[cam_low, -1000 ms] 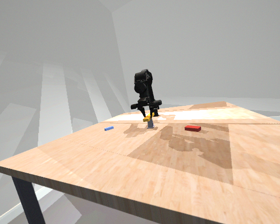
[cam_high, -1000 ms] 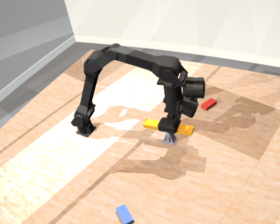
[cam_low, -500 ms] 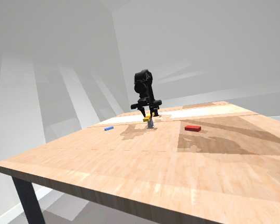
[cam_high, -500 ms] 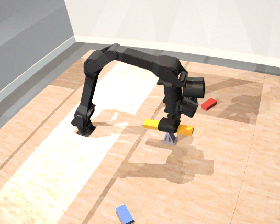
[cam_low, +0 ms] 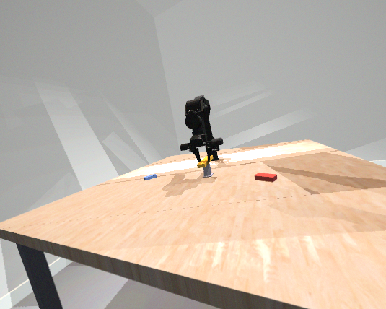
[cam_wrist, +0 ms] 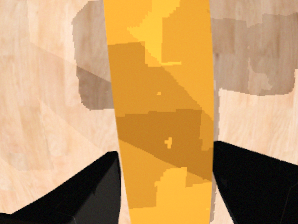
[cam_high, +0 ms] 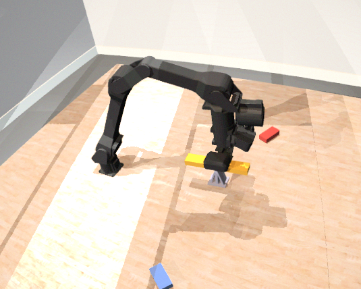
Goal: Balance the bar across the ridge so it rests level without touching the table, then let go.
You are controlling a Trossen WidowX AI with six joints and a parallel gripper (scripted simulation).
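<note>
The bar lies 3 cm behind my gripper tip. Also, from my gripper tip: light blue block 35 cm to the right, 6 cm below, 3 cm behind; then red block 24 cm to the left, 6 cm below, 5 cm ahead.
</note>
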